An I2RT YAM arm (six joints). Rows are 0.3 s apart.
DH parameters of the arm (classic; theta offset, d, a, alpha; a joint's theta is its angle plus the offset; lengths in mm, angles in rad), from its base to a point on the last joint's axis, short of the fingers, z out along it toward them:
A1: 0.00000 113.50 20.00 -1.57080
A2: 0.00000 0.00 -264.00 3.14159
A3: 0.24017 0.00 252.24 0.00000
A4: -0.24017 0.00 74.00 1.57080
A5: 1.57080 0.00 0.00 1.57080
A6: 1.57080 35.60 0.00 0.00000
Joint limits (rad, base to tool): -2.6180..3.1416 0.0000..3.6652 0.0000..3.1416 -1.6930..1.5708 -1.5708..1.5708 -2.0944..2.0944
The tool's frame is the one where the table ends.
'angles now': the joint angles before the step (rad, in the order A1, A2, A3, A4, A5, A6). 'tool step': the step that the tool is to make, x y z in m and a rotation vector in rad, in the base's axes. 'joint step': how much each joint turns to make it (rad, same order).
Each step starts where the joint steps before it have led.
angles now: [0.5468 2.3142 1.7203 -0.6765 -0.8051 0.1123]
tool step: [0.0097 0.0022 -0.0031 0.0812 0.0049 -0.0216]
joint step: [-0.0099 0.0207 0.0061 0.0911 -0.0641 0.0522]
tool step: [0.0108 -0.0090 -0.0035 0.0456 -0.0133 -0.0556]
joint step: [-0.0286 0.0003 -0.0299 0.1103 -0.0191 0.0595]
